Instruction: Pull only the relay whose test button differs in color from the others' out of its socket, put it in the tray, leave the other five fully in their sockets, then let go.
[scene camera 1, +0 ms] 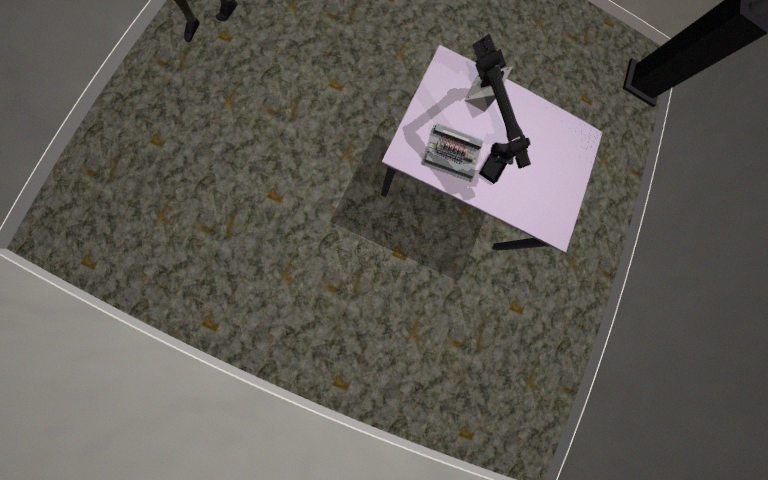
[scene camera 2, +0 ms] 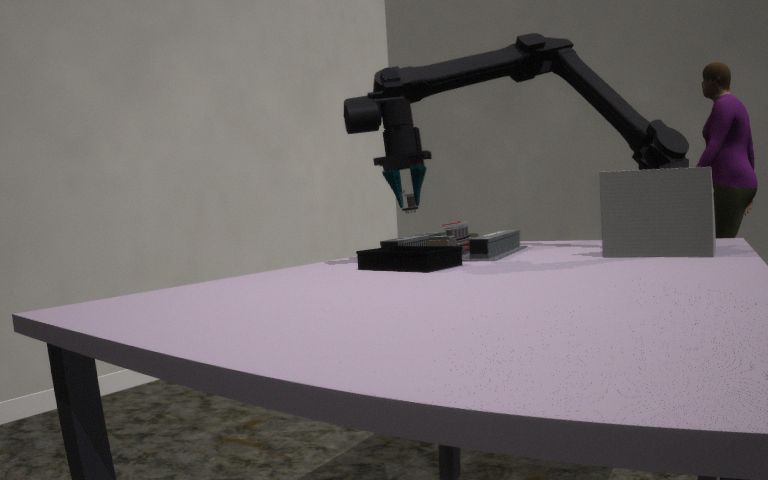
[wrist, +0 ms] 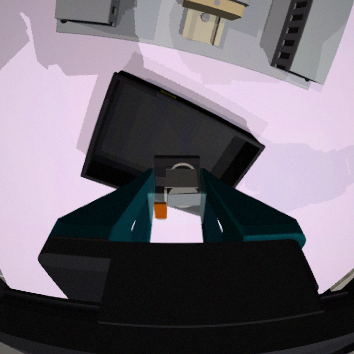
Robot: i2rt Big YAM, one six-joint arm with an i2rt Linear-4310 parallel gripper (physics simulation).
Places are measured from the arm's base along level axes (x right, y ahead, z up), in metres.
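Pixels of known places: gripper, fingertip midpoint: (scene camera 1: pixel 497 160) (scene camera 2: pixel 409 206) (wrist: pixel 176 176); arm's base at its link origin: (scene camera 2: pixel 669 202).
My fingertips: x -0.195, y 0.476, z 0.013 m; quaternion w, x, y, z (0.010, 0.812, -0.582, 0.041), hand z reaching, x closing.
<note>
Ahead of a thing's pixels: the offset from my fingertips to its top centre. Level surfaces: height alone.
My gripper (scene camera 2: pixel 410 202) (wrist: pixel 176 176) has teal fingers and is shut on a relay {dy +0.001, dx +0.001, dz +0.032 m} (scene camera 2: pixel 410 200) (wrist: pixel 182 179), a small clear-cased block with a dark base and an orange test button. In the wrist view the relay shows over the near edge of the black tray {dy -0.012, dx -0.031, dz -0.077 m} (scene camera 1: pixel 483 172) (scene camera 2: pixel 407 260) (wrist: pixel 99 125). In scene camera 2 it hangs upright above the tray, pins down and apart from it. The tray's visible inside holds no relay. The socket panel (scene camera 1: pixel 475 175) (scene camera 2: pixel 498 243) (wrist: pixel 240 62) lies beside the tray; its other relays are too small to tell apart.
The pink table {dz -0.113 m} (scene camera 1: pixel 543 186) (scene camera 2: pixel 283 328) carries the panel, the tray and a grey box (scene camera 2: pixel 656 212) under the arm's base. The panel has raised grey ducts (scene camera 2: pixel 495 242) (wrist: pixel 86 11) along its sides. A person (scene camera 2: pixel 730 141) stands behind the table.
</note>
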